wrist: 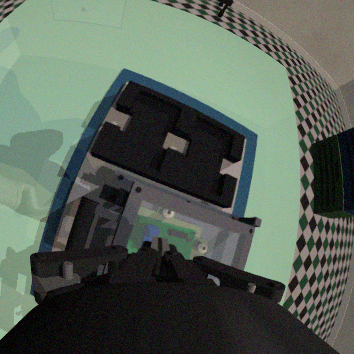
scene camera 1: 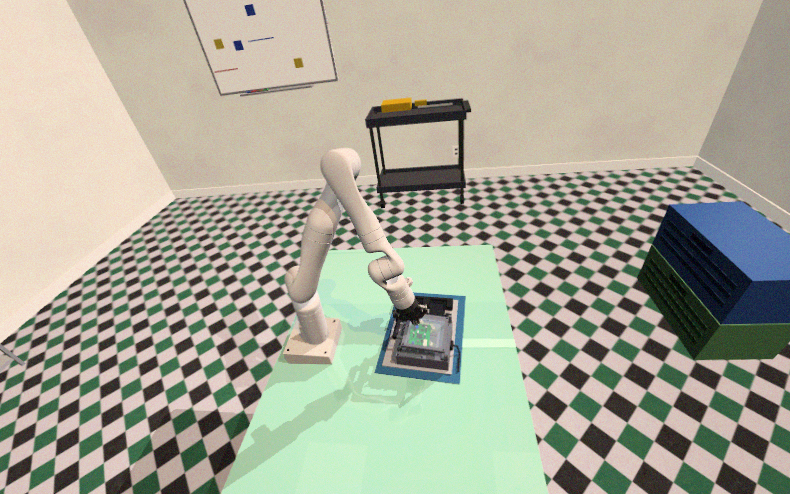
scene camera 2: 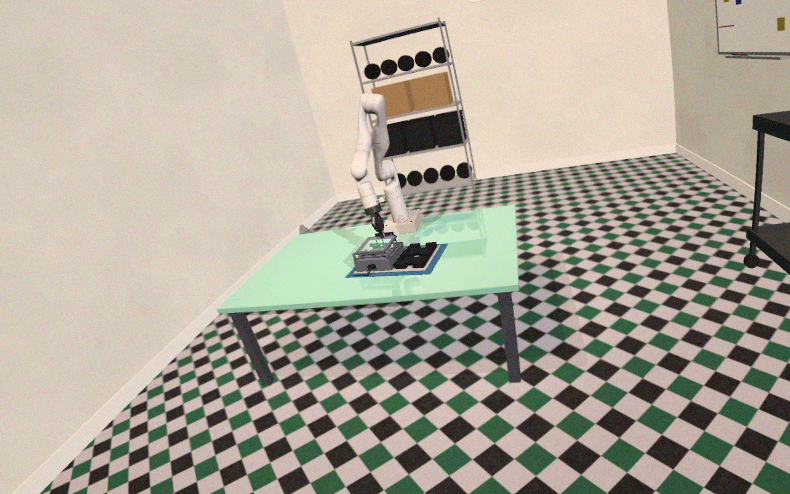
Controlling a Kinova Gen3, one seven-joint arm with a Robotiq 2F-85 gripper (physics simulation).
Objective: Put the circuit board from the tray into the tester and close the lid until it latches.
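Frame: origin at the arm's base, x down, y ahead, z right, level; centimetres.
Seen in the pictures: gripper, between the fingertips: [wrist: 157,247] [scene camera 1: 416,323] [scene camera 2: 383,239]; arm's base, origin of its link: [scene camera 1: 317,334] [scene camera 2: 401,219].
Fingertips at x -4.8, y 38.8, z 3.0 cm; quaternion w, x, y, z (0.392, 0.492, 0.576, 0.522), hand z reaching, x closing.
Note:
Pixels of each thing's top centre, then the offset from my fingertips to it. "*": a spot on its surface instead. Level surfaces: height alone.
- black tray, a spot on its surface: [wrist: 142,127] * dx +8.8, dy -1.7, dz -15.2 cm
- blue-edged mat, height of its surface: dx +10.4 cm
- pale green table, height of its surface: dx +10.6 cm
- dark cable, a spot on its surface: [scene camera 1: 458,358] * dx +9.8, dy +13.4, dz +9.7 cm
The grey tester [scene camera 1: 422,359] [scene camera 2: 372,263] stands on the blue-edged mat. The green circuit board [scene camera 1: 418,335] [wrist: 186,244] lies inside it, seen through the clear window of the lid. The lid's grey frame [wrist: 155,195] lies over the board, down or nearly down; whether it is latched cannot be told. The black tray [scene camera 2: 415,256] [wrist: 142,127] beside the tester shows no board in its pockets. My gripper [scene camera 1: 420,319] [scene camera 2: 382,235] [wrist: 157,247] is shut and empty. Its fingertips are over the lid, close to it; contact cannot be made out.
The blue-edged mat [scene camera 1: 460,326] [scene camera 2: 441,253] [wrist: 251,160] lies on the pale green table [scene camera 1: 361,454] [scene camera 2: 291,273] [wrist: 200,55]. A dark cable [scene camera 1: 458,358] is at the tester's side. A black cart [scene camera 1: 416,117] and blue-green cabinets [scene camera 1: 739,238] stand away from the table.

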